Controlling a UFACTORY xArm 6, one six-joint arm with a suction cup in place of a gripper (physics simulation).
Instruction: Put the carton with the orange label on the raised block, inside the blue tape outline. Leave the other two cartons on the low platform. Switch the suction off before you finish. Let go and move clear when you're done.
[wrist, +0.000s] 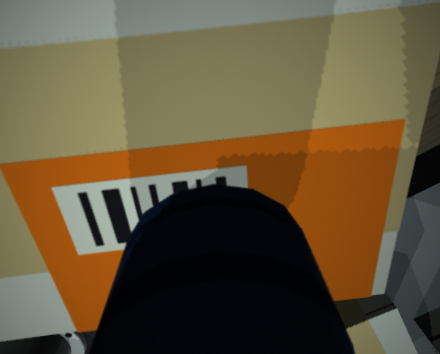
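Seen in the pictures: hand, tool point: (217, 261); arm's base, link origin: (35, 342).
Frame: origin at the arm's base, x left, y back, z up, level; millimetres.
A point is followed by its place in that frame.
Note:
The carton with the orange label (75, 95) {x 242, y -336, z 216 mm} fills most of the wrist view. Its tan top has a pale band at the far side, and the orange label (345, 200) {x 197, y -375, z 217 mm} with its white barcode patch lies toward the near side. My suction cup (217, 195), a dark rounded shape, stands over the label and covers part of the barcode. It appears off the carton's surface, with the suction not holding it; its contact face is hidden. Part of another tan carton (370, 337) {x -13, y -383, z 125 mm} with a white band shows at the lower right. The blue tape outline and the raised block cannot be made out.
A grey faceted surface (425, 240) {x -30, y -479, z 43 mm} lies beyond the carton's right edge, with a black strip (431, 170) {x 34, y -506, z 24 mm} above it. A dark area with a small pale curved part (76, 342) {x -17, y -54, z 10 mm} shows at the lower left. Broad shadows fall across the carton's top.

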